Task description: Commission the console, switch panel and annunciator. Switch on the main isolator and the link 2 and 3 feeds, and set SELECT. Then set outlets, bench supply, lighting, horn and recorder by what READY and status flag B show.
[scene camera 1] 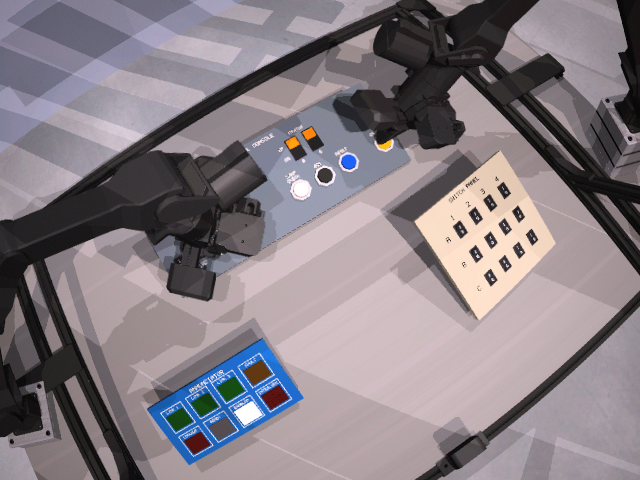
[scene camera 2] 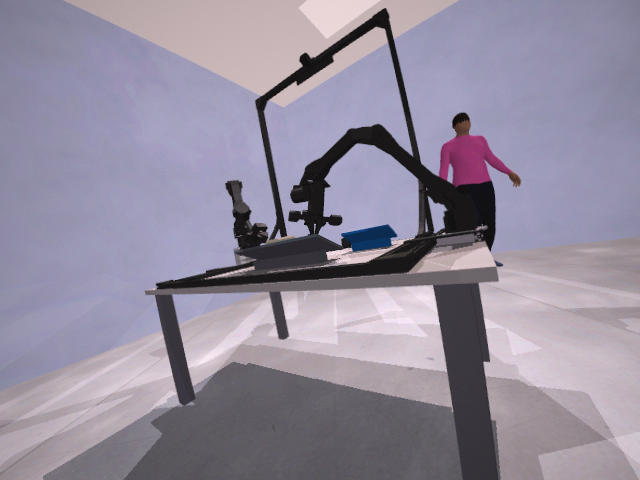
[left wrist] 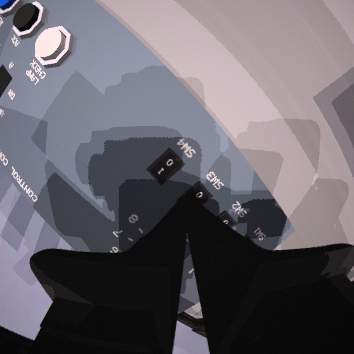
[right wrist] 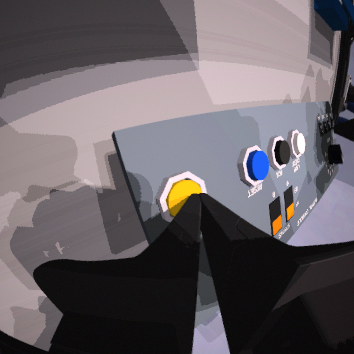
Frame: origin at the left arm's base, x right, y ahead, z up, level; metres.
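Seen in the pictures: left gripper, between the fingertips: (left wrist: 185, 204) (right wrist: 333, 128); right gripper, between the fingertips: (scene camera 1: 378, 142) (right wrist: 197, 199); left arm's base, origin of its link: (scene camera 1: 25, 414) (scene camera 2: 461, 230) (right wrist: 347, 92); right arm's base, origin of its link: (scene camera 1: 635, 116).
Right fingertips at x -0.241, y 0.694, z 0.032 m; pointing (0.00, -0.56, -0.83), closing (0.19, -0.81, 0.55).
Offsets run from my right fingertips to a thing's middle. "spot": to the spot under its first point.
The grey console (scene camera 1: 281, 217) (scene camera 2: 294, 246) (left wrist: 95, 90) (right wrist: 210, 135) carries rocker switches. My left gripper (scene camera 2: 314, 230) (left wrist: 185, 204) is shut and empty, tips over the edge of SW3 {dx +0.072, dy -0.283, dz -0.005 m} (left wrist: 199, 192); contact is unclear. SW4 {dx +0.065, dy -0.254, dz -0.005 m} (left wrist: 165, 165) shows clear; SW2 {dx +0.080, dy -0.312, dz -0.005 m} (left wrist: 226, 219) is partly hidden. The SELECT knob {dx +0.033, dy -0.308, dz +0.024 m} (right wrist: 335, 154) is small. My right gripper (scene camera 1: 382, 138) (right wrist: 197, 199) is shut and empty at the yellow button {dx +0.001, dy +0.008, dz -0.003 m} (scene camera 1: 385, 145) (right wrist: 182, 198). Status flag B {spot: dx -0.032, dy -0.095, dz +0.018 m} (scene camera 1: 312, 138) (right wrist: 276, 216) shows orange at its UP end. On the blue annunciator {spot: dx +0.326, dy -0.236, dz -0.020 m} (scene camera 1: 297, 396), READY (scene camera 1: 222, 426) is grey; one tile {spot: dx +0.330, dy -0.306, dz -0.011 m} (scene camera 1: 248, 412) is bright white.
The cream switch panel {dx +0.194, dy +0.089, dz -0.014 m} (scene camera 1: 439, 227) stands tilted at the right of scene camera 1, with rows A to C and columns 1 to 4. White {dx +0.038, dy -0.137, dz +0.001 m} (scene camera 1: 300, 189), black {dx +0.028, dy -0.096, dz +0.001 m} (scene camera 1: 324, 175) and blue {dx +0.018, dy -0.055, dz +0.001 m} (scene camera 1: 348, 161) buttons lie between my grippers. A black frame (scene camera 1: 242, 90) edges the table.
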